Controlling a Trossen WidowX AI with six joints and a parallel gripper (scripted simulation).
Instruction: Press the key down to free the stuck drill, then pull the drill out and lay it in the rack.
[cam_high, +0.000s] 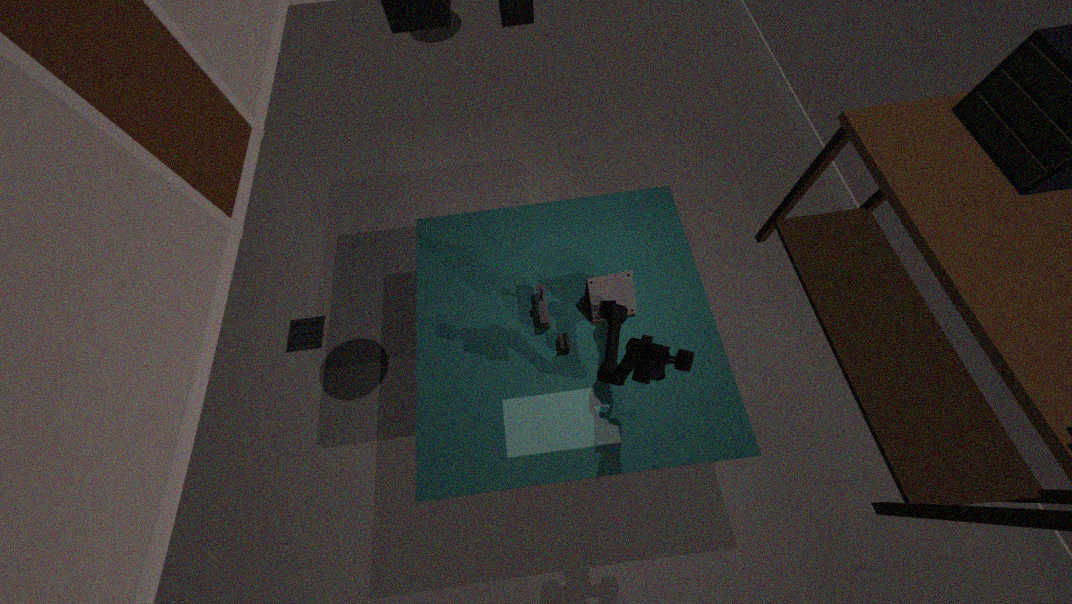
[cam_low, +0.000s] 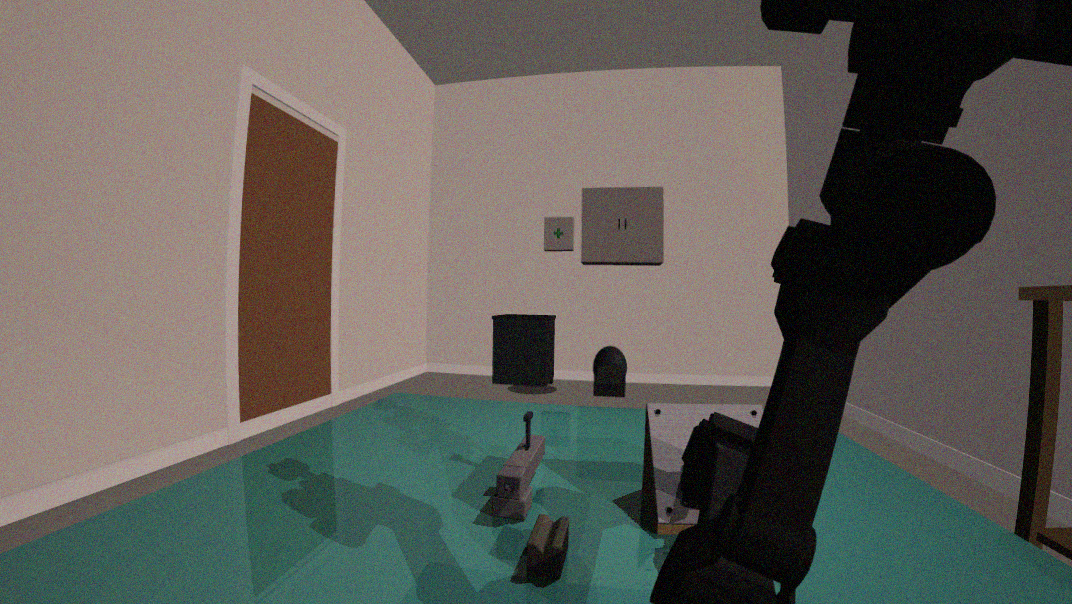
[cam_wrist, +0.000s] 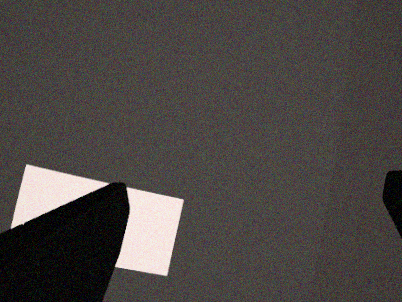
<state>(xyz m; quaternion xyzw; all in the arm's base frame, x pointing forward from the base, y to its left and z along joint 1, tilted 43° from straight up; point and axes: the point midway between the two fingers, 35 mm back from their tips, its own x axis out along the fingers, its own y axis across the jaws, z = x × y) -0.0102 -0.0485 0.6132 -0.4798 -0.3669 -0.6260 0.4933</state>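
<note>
The drill lies 36 cm ahead of my gripper tip, 41 cm to the right of it and 51 cm below it. From my gripper tip the other things lie so: brown rack (28 cm ahead, 27 cm to the right, 54 cm below); grey block (36 cm ahead, 43 cm to the right, 52 cm below).
</note>
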